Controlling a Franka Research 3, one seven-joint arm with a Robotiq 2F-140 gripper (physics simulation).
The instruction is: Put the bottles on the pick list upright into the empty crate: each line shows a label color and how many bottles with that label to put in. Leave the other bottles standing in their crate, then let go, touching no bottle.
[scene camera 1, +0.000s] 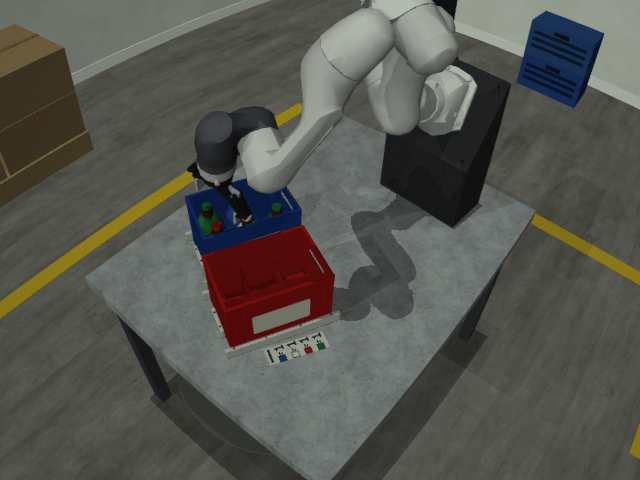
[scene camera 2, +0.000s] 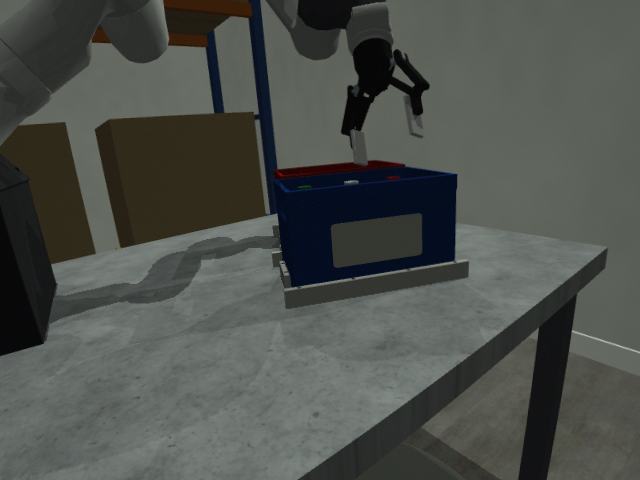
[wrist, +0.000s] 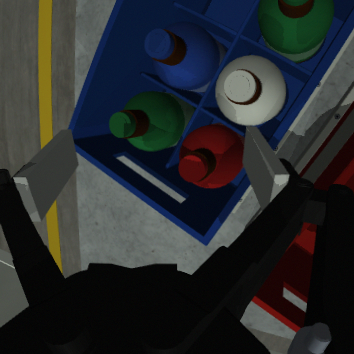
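The blue crate (scene camera 1: 263, 232) (scene camera 2: 310, 232) (wrist: 140, 194) holds upright bottles: blue (wrist: 187, 57), white (wrist: 250, 90) (scene camera 2: 351, 182), red (wrist: 215, 155) (scene camera 1: 217, 227) (scene camera 2: 393, 178), green (wrist: 155, 122) (scene camera 1: 208, 222), and another green bottle (wrist: 297, 25) (scene camera 1: 276, 208) (scene camera 2: 304, 187). The red crate (scene camera 1: 237, 320) (scene camera 2: 336, 168) stands beside it; no bottle shows in its visible compartments, its floor partly hidden. The pick list (scene camera 1: 297, 348) seems to show 1 each for blue, white, red and green. My gripper (scene camera 1: 219, 200) (scene camera 2: 387, 136) (wrist: 158, 145) is open and empty above the blue crate, by its red and green bottle end.
Pale guide strips (scene camera 1: 281, 334) (scene camera 2: 377, 284) edge the crates on the grey table (scene camera 1: 361, 382) (scene camera 2: 206, 387). The black robot base block (scene camera 1: 439, 170) stands at the table's far side. Blue compartment dividers (wrist: 200, 107) stand between the bottles.
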